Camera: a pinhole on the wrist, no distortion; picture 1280 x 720 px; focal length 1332.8 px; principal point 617.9 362.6 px. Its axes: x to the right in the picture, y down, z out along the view. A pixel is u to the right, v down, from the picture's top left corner.
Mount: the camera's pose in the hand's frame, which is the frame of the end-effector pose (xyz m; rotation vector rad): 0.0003 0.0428 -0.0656 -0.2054 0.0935 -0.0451
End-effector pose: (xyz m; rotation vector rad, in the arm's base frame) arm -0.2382 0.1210 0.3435 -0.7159 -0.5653 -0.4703
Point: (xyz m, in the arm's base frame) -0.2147 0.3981 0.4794
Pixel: 655 436
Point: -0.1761 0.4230 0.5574
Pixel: 866 404
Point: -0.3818 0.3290 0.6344
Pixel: outside the picture
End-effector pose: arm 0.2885 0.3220 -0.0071 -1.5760 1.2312 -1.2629
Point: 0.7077 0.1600 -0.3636
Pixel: 677 641
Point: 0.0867 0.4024 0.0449
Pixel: behind the camera
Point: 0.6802 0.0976 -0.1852
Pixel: 987 360
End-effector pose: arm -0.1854 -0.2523 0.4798 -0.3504 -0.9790 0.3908
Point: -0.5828 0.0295 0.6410
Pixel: 605 570
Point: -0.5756 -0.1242 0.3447
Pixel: outside the picture
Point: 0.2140 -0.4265 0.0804
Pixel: behind the camera
